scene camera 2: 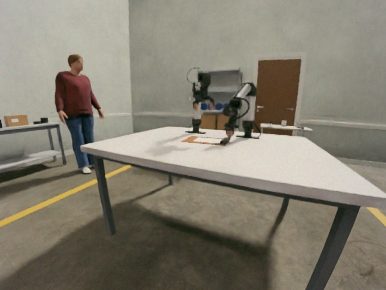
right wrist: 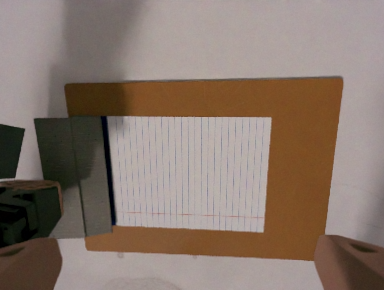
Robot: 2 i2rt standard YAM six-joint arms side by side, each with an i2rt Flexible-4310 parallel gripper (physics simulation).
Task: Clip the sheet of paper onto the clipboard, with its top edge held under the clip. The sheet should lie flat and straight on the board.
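Observation:
The brown clipboard (scene camera 2: 188, 140) (right wrist: 300, 150) lies flat on the table. The lined sheet (scene camera 2: 206, 140) (right wrist: 192, 170) lies flat on it and looks straight, with brown margins above, below and to the right in the right wrist view. The grey clip (right wrist: 95, 175) with a dark blue edge covers the sheet's left end there; whether it presses on the sheet I cannot tell. My right gripper (scene camera 2: 204, 105) (right wrist: 188, 247) is open and empty, raised above the board. My left gripper (scene camera 2: 228, 136) is low at the clip end; its fingers are partly hidden, so its opening cannot be told.
The white table (scene camera 2: 240, 167) carries both arms at its far side. A person (scene camera 2: 76, 95) stands left of it. Behind are a shelf unit (scene camera 2: 220, 71), a brown door (scene camera 2: 280, 90) and a side table (scene camera 2: 274, 127). Another bench (scene camera 2: 30, 126) with a box stands at the far left.

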